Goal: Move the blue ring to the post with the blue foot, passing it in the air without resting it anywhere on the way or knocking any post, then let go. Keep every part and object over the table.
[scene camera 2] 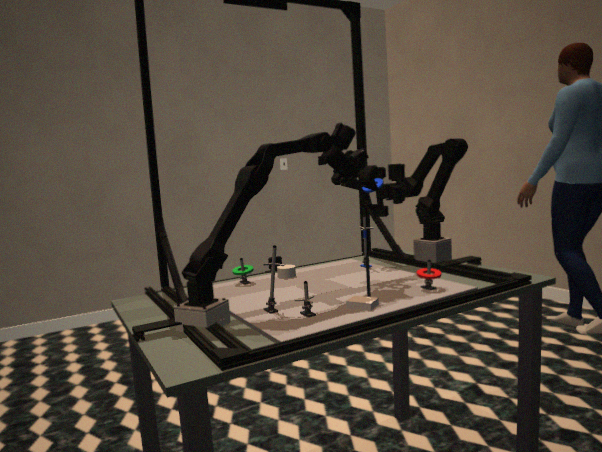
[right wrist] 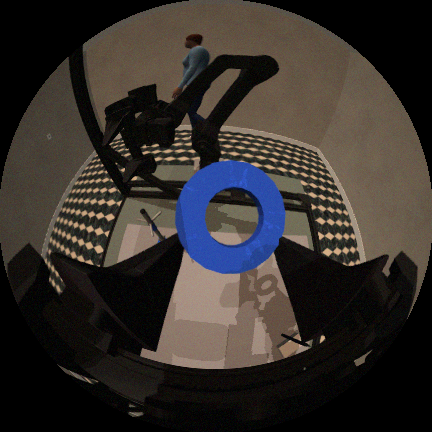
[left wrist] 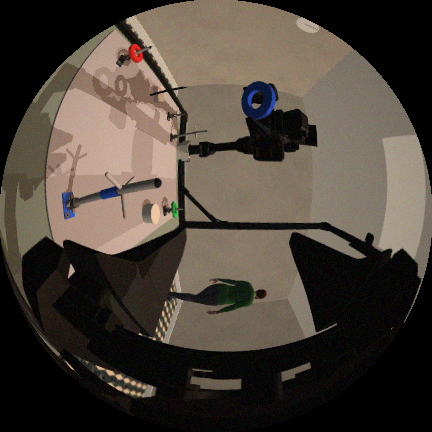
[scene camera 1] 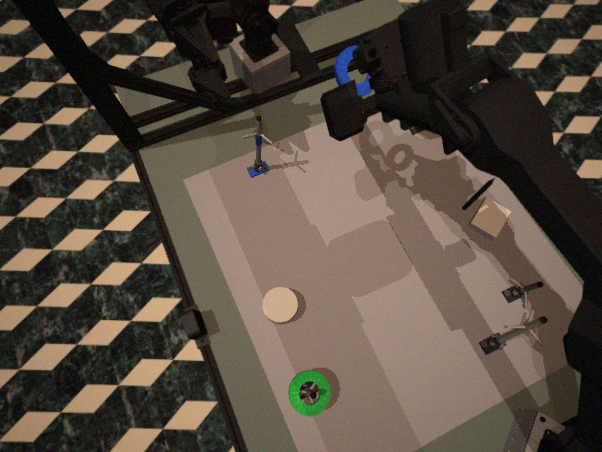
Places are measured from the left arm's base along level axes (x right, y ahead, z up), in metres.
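Where they show: left gripper, fingertip midpoint: point(scene camera 2: 364, 193) point(right wrist: 114, 165) point(left wrist: 240, 236) point(scene camera 1: 223, 80); right gripper, fingertip midpoint: point(scene camera 2: 370, 190) point(right wrist: 230, 240) point(left wrist: 246, 101) point(scene camera 1: 359, 83); left arm's base, origin of the base link: point(scene camera 2: 432, 238) point(scene camera 1: 259, 46); right arm's base, origin of the base link: point(scene camera 2: 201, 302) point(left wrist: 189, 149).
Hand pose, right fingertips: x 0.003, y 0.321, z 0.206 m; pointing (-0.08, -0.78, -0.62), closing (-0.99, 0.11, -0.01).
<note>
Things, the pixels of their top centre, and the offset from my right fingertips.
- blue ring, middle of its top: point(right wrist: 240, 194) point(scene camera 1: 359, 60) point(left wrist: 269, 101) point(scene camera 2: 372, 178) dx -0.001, dy -0.010, dz +0.037 m
- green ring, middle of its top: point(scene camera 1: 309, 393) point(scene camera 2: 242, 267) dx +0.301, dy +0.322, dz -0.236 m
- red ring, middle of its top: point(scene camera 2: 428, 270) point(left wrist: 138, 51) dx -0.224, dy +0.005, dz -0.237 m
- round tan block, middle of its top: point(scene camera 1: 280, 304) point(left wrist: 155, 213) point(scene camera 2: 286, 266) dx +0.262, dy +0.169, dz -0.256 m
- square tan block, middle of its top: point(scene camera 1: 491, 217) point(scene camera 2: 362, 299) point(right wrist: 291, 345) point(left wrist: 160, 93) dx -0.191, dy +0.257, dz -0.271 m
- thin black rod, middle of its top: point(scene camera 1: 495, 177) dx -0.171, dy +0.209, dz -0.151 m
The blue ring point(scene camera 1: 342, 67) point(scene camera 2: 379, 183) point(left wrist: 267, 102) point(right wrist: 230, 175) is held in the air by my right gripper point(right wrist: 230, 240), which is shut on its rim; its hole faces the right wrist camera. The post with the blue foot point(scene camera 1: 258, 152) point(scene camera 2: 362, 265) point(left wrist: 142, 186) point(right wrist: 145, 215) stands upright, bare of rings, with thin side prongs partway up. My left gripper point(left wrist: 240, 236) point(right wrist: 114, 165) is open and empty, pointing sideways above the table. In the left wrist view the post leans across the left part and the held ring shows farther off, upper right. In scene camera 1 the arm hides part of the ring.
A green ring point(scene camera 1: 298, 393) point(scene camera 2: 243, 269) and a red ring point(scene camera 2: 429, 273) point(left wrist: 135, 52) sit on short posts. Two dark-footed posts point(scene camera 1: 515, 334) point(scene camera 1: 512, 293) stand together. A round tan block point(scene camera 1: 280, 304), a square tan block point(scene camera 1: 490, 218) and a thin black rod point(scene camera 1: 478, 194) are also there.
</note>
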